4 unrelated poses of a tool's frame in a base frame.
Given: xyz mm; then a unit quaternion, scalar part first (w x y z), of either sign.
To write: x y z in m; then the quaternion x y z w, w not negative. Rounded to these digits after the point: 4 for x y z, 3 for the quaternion.
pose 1, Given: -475.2, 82.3, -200.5, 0.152, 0.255, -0.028, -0.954
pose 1, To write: -0.4752, 0.0823, -0.2005, 0.255, -0.028, -0.954, 0.152
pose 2, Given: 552.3, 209.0, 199.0, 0.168, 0.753, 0.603, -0.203
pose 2, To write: 0.5523, 0.2090, 0.1990, 0.753, 0.603, -0.203, 0.168
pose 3, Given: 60.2, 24.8, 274.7, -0.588, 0.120, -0.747, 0.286
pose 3, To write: 0.0602, 0.0248, 0.2747, -0.120, 0.747, -0.286, 0.588
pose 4, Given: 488.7, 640.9, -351.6, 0.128, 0.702, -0.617, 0.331
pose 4, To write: 0.4887, 0.6409, -0.3516, 0.702, -0.617, 0.331, 0.128
